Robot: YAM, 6 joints.
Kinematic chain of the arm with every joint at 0, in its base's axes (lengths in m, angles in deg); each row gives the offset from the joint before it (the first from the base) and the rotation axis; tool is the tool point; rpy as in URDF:
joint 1: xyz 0 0 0.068 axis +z
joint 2: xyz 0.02 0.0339 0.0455 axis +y
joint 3: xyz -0.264 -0.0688 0 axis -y
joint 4: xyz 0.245 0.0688 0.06 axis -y
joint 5: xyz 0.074 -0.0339 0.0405 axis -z
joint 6: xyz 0.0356 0 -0.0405 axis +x
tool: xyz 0 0 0 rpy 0 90 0
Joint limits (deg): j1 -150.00..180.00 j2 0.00..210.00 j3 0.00..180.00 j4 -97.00..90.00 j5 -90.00..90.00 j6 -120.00..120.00
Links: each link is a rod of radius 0.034 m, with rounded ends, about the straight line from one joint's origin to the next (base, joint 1, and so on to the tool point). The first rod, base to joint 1, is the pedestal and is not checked.
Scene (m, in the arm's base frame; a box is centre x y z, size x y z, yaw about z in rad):
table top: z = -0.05
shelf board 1: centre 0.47 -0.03 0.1 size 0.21 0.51 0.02 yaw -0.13
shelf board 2: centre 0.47 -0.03 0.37 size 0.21 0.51 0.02 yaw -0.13
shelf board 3: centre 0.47 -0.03 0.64 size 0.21 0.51 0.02 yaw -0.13
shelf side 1: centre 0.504 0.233 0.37 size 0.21 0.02 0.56 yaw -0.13
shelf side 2: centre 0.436 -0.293 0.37 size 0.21 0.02 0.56 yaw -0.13
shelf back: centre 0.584 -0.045 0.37 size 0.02 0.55 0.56 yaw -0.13
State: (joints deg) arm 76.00 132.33 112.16 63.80 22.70 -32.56
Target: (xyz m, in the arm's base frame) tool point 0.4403 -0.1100 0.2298
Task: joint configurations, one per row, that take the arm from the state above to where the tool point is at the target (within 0.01 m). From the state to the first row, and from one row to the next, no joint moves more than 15 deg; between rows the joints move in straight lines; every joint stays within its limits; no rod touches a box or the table.
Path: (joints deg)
1: 65.72 124.00 100.34 62.44 23.47 -28.13
2: 55.44 115.68 88.53 61.08 24.24 -23.70
3: 45.16 107.35 76.71 59.72 25.01 -19.27
4: 34.87 99.03 64.89 58.36 25.78 -14.84
5: 22.71 95.49 55.04 63.47 29.12 -19.27
6: 10.54 91.95 45.18 68.57 32.46 -23.70
7: -1.62 88.42 35.33 73.68 35.80 -28.13
8: -13.79 84.88 25.47 78.78 39.14 -32.56
9: -13.05 96.47 40.37 75.43 37.16 -32.56
10: -12.31 108.07 55.27 72.08 35.18 -32.56
11: -11.57 119.66 70.17 68.73 33.19 -32.56

